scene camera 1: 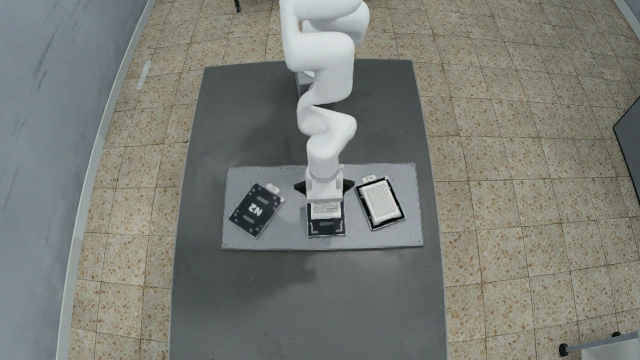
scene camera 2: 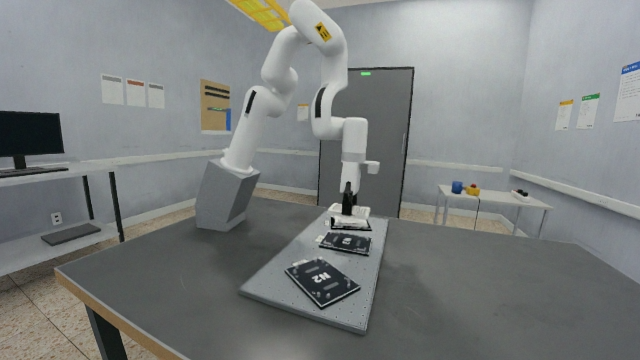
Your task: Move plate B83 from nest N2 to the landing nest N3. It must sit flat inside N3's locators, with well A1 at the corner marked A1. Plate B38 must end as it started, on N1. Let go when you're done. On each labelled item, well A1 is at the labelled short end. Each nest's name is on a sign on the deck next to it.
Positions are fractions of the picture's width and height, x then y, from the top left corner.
Scene:
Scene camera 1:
black nest N2: 0.41, 0.54
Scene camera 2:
black nest N2: 0.47, 0.78

